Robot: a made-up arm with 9 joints. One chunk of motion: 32 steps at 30 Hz.
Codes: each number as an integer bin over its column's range. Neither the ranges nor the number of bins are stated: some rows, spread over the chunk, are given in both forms.
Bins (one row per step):
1: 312 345 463 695 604 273
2: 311 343 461 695 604 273
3: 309 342 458 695 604 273
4: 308 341 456 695 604 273
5: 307 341 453 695 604 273
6: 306 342 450 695 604 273
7: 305 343 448 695 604 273
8: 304 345 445 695 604 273
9: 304 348 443 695 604 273
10: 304 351 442 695 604 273
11: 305 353 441 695 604 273
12: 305 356 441 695 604 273
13: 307 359 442 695 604 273
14: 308 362 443 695 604 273
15: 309 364 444 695 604 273
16: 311 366 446 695 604 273
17: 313 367 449 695 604 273
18: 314 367 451 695 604 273
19: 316 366 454 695 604 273
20: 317 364 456 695 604 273
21: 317 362 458 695 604 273
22: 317 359 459 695 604 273
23: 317 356 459 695 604 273
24: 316 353 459 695 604 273
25: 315 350 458 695 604 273
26: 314 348 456 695 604 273
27: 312 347 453 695 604 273
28: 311 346 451 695 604 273
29: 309 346 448 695 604 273
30: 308 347 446 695 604 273
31: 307 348 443 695 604 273
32: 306 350 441 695 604 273
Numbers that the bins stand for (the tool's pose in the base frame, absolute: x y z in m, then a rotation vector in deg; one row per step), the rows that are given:
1: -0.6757 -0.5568 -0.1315 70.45 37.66 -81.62
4: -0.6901 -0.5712 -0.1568 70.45 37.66 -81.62
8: -0.7045 -0.5568 -0.1964 70.45 37.66 -81.62
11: -0.7009 -0.5279 -0.2108 70.45 37.66 -81.62
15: -0.6865 -0.4883 -0.2000 70.45 37.66 -81.62
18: -0.6685 -0.4775 -0.1748 70.45 37.66 -81.62
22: -0.6577 -0.5063 -0.1459 70.45 37.66 -81.62
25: -0.6649 -0.5387 -0.1495 70.45 37.66 -81.62
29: -0.6865 -0.5532 -0.1856 70.45 37.66 -81.62
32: -0.6973 -0.5387 -0.2108 70.45 37.66 -81.62
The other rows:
2: -0.6793 -0.5640 -0.1387 70.45 37.66 -81.62
3: -0.6865 -0.5676 -0.1495 70.45 37.66 -81.62
5: -0.6937 -0.5712 -0.1676 70.45 37.66 -81.62
6: -0.6973 -0.5676 -0.1784 70.45 37.66 -81.62
7: -0.7009 -0.5640 -0.1856 70.45 37.66 -81.62
9: -0.7045 -0.5459 -0.2036 70.45 37.66 -81.62
10: -0.7045 -0.5351 -0.2072 70.45 37.66 -81.62
12: -0.7009 -0.5171 -0.2108 70.45 37.66 -81.62
13: -0.6937 -0.5063 -0.2072 70.45 37.66 -81.62
14: -0.6901 -0.4955 -0.2036 70.45 37.66 -81.62
16: -0.6793 -0.4811 -0.1928 70.45 37.66 -81.62
17: -0.6721 -0.4775 -0.1820 70.45 37.66 -81.62
19: -0.6613 -0.4811 -0.1640 70.45 37.66 -81.62
20: -0.6577 -0.4883 -0.1568 70.45 37.66 -81.62
21: -0.6577 -0.4955 -0.1495 70.45 37.66 -81.62
23: -0.6577 -0.5171 -0.1459 70.45 37.66 -81.62
24: -0.6613 -0.5279 -0.1459 70.45 37.66 -81.62
26: -0.6685 -0.5459 -0.1568 70.45 37.66 -81.62
27: -0.6757 -0.5495 -0.1676 70.45 37.66 -81.62
28: -0.6793 -0.5532 -0.1748 70.45 37.66 -81.62
30: -0.6901 -0.5495 -0.1928 70.45 37.66 -81.62
31: -0.6937 -0.5459 -0.2036 70.45 37.66 -81.62

